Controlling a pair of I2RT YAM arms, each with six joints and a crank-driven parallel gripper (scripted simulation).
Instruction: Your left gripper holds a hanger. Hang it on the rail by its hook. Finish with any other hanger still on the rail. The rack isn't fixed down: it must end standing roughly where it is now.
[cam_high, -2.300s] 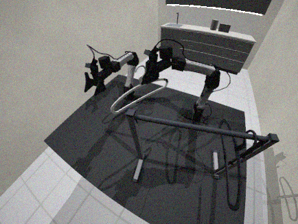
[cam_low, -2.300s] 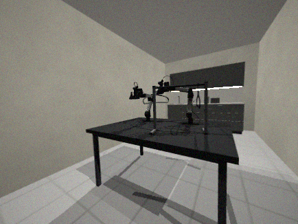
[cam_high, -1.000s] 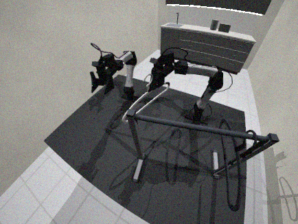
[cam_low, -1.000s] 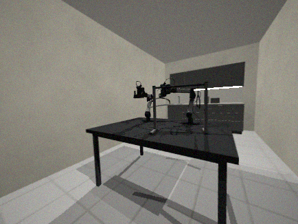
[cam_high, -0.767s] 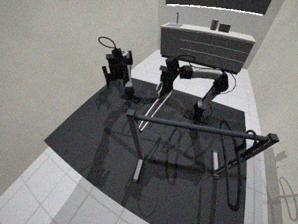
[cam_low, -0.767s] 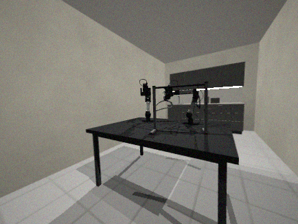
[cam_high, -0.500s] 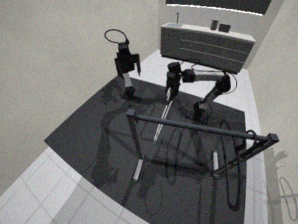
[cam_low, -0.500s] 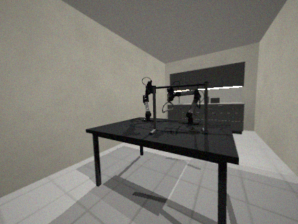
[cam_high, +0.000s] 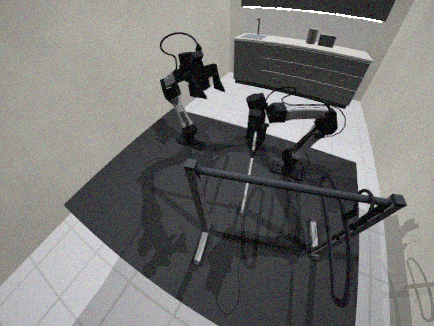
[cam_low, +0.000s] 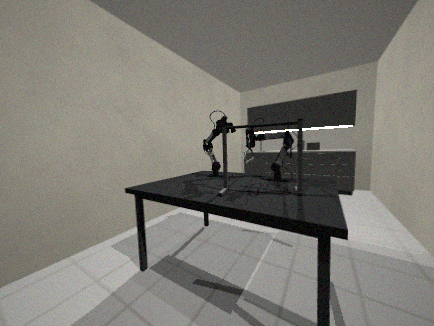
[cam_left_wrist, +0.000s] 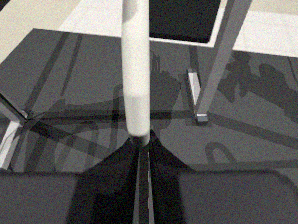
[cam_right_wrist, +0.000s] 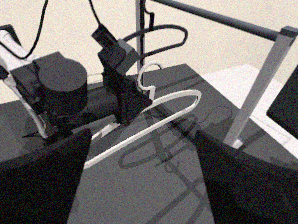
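The black hanger is 32 cm to the left of my left hand, 17 cm ahead of it and 5 cm above it. From my left hand the other things lie so: white hanger (1 cm below).
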